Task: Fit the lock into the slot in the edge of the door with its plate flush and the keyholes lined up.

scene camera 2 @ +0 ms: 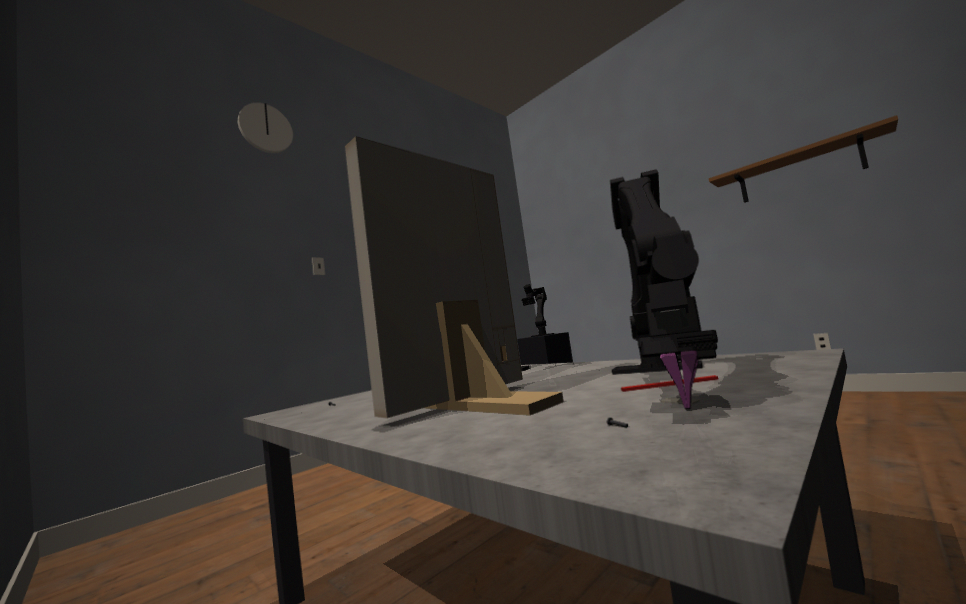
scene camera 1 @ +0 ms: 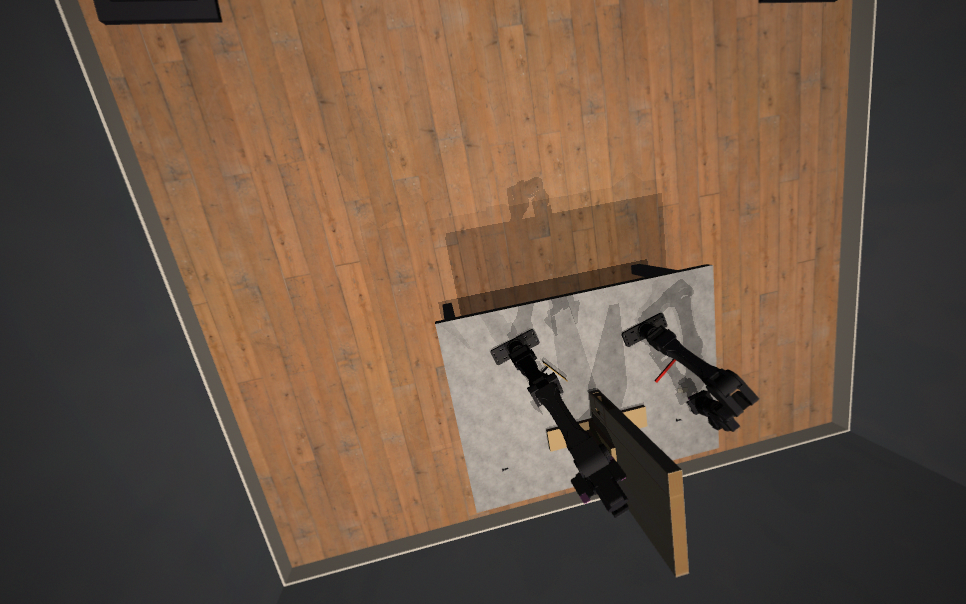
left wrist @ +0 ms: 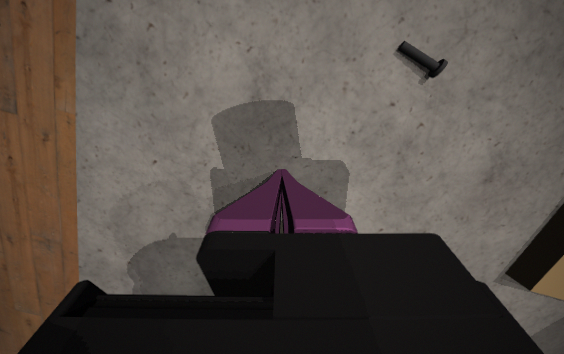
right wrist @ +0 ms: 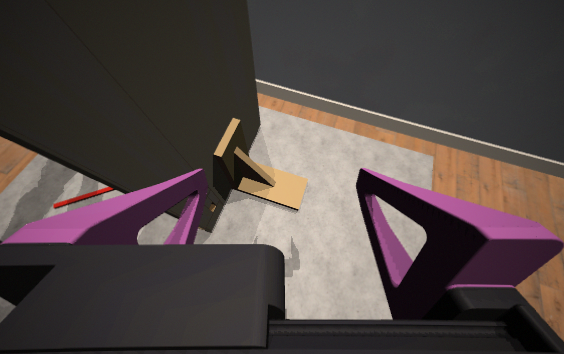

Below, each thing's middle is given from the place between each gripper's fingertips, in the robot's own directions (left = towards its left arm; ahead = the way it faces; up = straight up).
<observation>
My left hand is 7 cm short of the wooden bracket [scene camera 2: 474, 384], 45 cm to the left of it and 10 cm below it. The rest, counted from my left hand: door [scene camera 2: 426, 230] (7 cm ahead, 45 cm to the right, 28 cm above).
Right now my right hand is 140 mm short of the door, 220 mm to the right of it and 210 mm above it. From my right hand the other things lie so: wooden bracket 140 mm ahead, 220 mm to the left, 390 mm below.
</observation>
